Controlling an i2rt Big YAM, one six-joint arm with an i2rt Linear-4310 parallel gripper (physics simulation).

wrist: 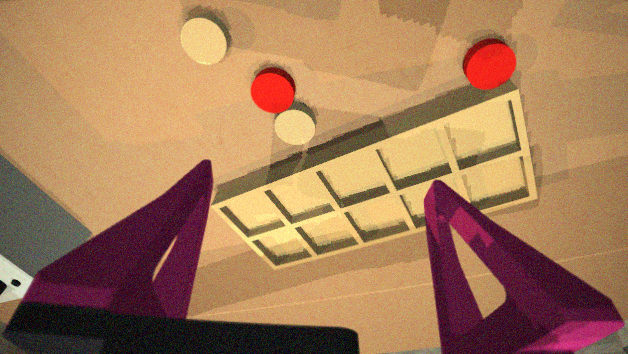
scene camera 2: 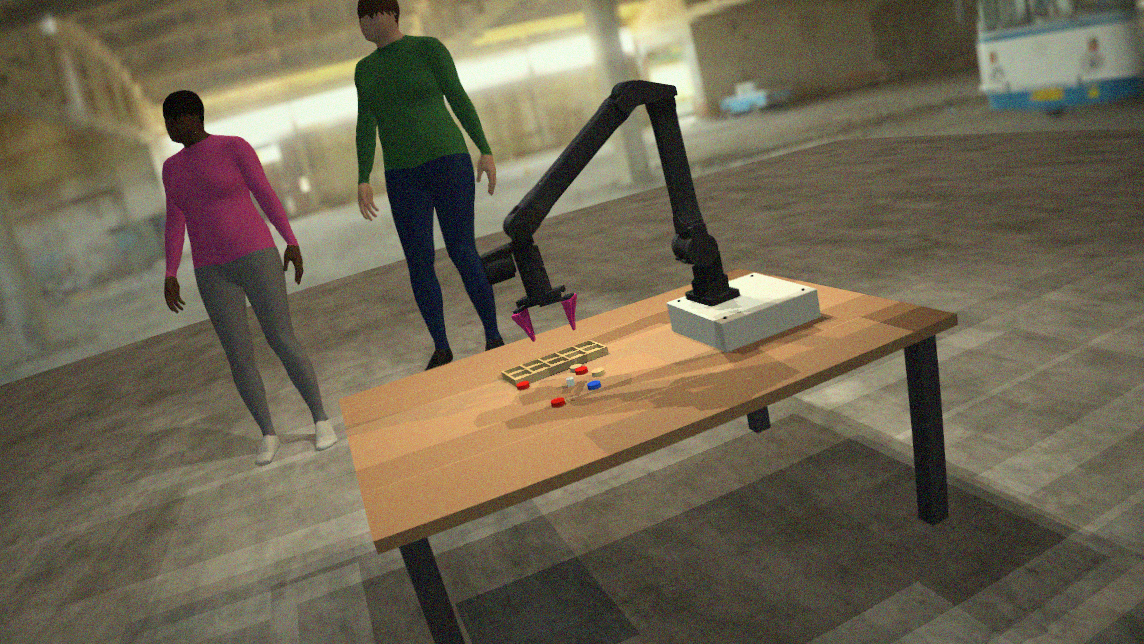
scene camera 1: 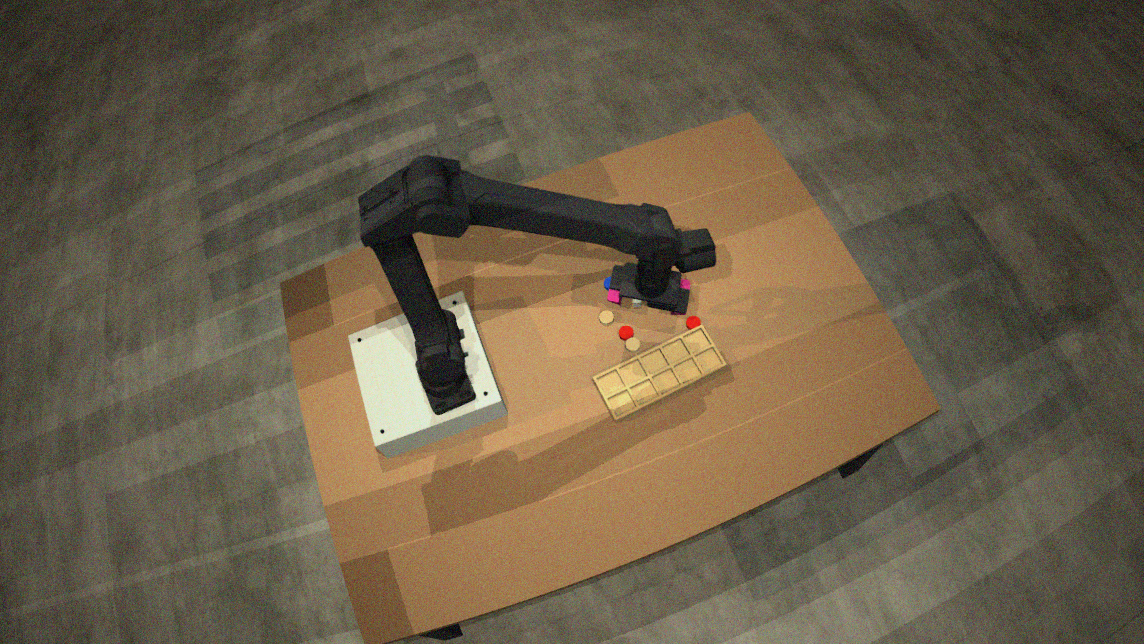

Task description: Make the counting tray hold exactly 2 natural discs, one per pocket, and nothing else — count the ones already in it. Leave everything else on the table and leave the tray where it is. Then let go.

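Note:
The wooden counting tray lies flat; no disc shows in its visible pockets, and one finger partly covers it in the wrist view. One natural disc lies near the tray's long side, close beside a red disc. Another natural disc lies farther from the tray. My gripper is open, with nothing between its magenta fingers, high above the table, pointing down.
A red disc lies beside one tray corner. A blue disc, a small white cube and another red disc lie farther out. Two people stand beyond the table in scene camera 2.

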